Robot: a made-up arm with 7 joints.
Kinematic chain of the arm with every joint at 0, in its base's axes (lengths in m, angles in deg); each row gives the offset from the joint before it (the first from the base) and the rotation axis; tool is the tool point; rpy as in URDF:
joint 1: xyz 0 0 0.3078 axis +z
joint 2: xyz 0 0 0 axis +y
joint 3: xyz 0 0 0.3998 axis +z
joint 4: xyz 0.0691 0 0 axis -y
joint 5: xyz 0.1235 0 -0.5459 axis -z
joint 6: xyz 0 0 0 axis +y
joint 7: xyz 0.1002 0 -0.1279 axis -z
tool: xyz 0 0 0 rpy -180 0 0
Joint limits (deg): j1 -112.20..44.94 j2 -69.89..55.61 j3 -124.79..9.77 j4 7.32..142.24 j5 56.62..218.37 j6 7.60..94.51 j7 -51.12..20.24
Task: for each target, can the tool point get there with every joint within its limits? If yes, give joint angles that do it. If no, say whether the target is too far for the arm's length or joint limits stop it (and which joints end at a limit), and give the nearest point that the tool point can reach.
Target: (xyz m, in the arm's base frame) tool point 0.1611 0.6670 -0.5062
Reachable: no: joint limits stop it (at a limit: joint 1, joint 2, joint 3) | nearest point 0.2419 0.4965 -0.1993 | short by 0.360 m
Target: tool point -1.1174 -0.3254 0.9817
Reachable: no: too far | nearest point -0.9303 -0.2709 0.8688 | short by 0.225 m
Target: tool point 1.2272 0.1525 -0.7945
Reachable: no: too far | nearest point 0.7702 0.0957 -0.1199 | short by 0.817 m
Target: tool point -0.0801 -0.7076 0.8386
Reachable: yes | joints -96.32 -6.88 -6.20 82.80 93.79 68.24 -43.08
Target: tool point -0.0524 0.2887 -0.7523
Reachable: no: joint limits stop it (at a limit: joint 1, joint 2, joint 3) | nearest point 0.0978 0.2642 -0.2273 | short by 0.547 m
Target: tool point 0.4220 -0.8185 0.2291
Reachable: yes | joints -42.67 44.48 -33.36 90.17 103.09 80.11 -36.41
